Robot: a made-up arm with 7 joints.
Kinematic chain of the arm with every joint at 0, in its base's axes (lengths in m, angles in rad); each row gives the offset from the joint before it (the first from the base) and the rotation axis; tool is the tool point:
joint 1: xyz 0 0 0.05 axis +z
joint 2: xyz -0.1 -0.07 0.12 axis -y
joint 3: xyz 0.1 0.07 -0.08 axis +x
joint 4: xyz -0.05 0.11 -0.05 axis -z
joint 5: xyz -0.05 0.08 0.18 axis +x
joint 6: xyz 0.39 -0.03 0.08 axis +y
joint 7: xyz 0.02 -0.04 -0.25 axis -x
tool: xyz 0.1 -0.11 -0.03
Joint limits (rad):
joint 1: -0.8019..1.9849
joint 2: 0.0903..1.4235
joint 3: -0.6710..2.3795
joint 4: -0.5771..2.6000
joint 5: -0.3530..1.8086
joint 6: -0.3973..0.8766
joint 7: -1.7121..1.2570
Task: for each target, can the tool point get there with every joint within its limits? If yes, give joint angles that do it. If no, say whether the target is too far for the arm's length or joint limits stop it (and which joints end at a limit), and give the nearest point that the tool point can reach.
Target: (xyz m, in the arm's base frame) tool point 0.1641 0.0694 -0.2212
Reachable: yes | joints -0.0415 0.3368 1.3441 1.5721 0.5446 0.0040 -0.3945
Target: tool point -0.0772 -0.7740 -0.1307
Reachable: no: joint limits stop it (at a limit: joint 2, joint 4, joint 5, joint 6) | nearest point -0.0583 -0.5841 -0.0744 | short by 0.199 m
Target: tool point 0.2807 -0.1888 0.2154
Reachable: yes | joints -0.2743 0.8485 0.8912 0.6856 0.0465 0.1808 0.4321
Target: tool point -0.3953 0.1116 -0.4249
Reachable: no: joint limits stop it (at a limit: joint 2, joint 4, joint 5, joint 6) | nearest point -0.3635 0.1026 -0.3828 | short by 0.054 m
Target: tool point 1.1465 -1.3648 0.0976
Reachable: no: too far | nearest point 0.4189 -0.4987 0.2116 | short by 1.137 m
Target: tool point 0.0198 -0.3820 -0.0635
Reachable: yes | joints 0.5987 0.4793 0.0710 2.3025 1.2576 -0.1798 0.7855
